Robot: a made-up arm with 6 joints.
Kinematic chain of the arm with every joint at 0, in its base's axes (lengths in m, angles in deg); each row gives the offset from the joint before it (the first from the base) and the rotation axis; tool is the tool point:
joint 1: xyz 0 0 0.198 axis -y
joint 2: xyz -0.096 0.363 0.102 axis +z
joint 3: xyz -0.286 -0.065 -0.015 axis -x
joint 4: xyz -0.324 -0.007 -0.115 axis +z
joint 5: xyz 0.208 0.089 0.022 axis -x
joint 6: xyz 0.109 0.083 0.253 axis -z
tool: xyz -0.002 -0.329 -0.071
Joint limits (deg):
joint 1: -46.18..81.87
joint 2: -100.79..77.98
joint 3: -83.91..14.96
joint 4: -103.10..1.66
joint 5: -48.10..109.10
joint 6: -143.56..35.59
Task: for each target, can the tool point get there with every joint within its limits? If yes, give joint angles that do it. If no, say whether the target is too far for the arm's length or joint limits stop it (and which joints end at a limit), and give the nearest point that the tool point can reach.
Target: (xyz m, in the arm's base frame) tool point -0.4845 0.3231 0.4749
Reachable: yes | joints -30.60 -80.60 0.70 -57.16 88.68 -77.77
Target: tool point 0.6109 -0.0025 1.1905
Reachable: no: joint limits stop it (at a limit: joint 2, joint 3) | nearest point 0.3092 -0.1155 0.7003 | short by 0.587 m
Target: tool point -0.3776 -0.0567 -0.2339
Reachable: yes | joints 15.99 -14.78 -43.24 -80.14 54.39 -76.21
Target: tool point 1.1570 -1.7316 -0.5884
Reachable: no: too far | nearest point 0.3660 -0.5205 -0.1723 | short by 1.505 m
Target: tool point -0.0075 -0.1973 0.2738
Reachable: yes | joints -18.16 39.42 -25.35 -80.52 82.54 -17.76
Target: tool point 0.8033 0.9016 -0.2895
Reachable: no: joint limits stop it (at a limit: joint 1, joint 4, joint 5) | nearest point 0.5990 0.8754 -0.2469 | short by 0.210 m
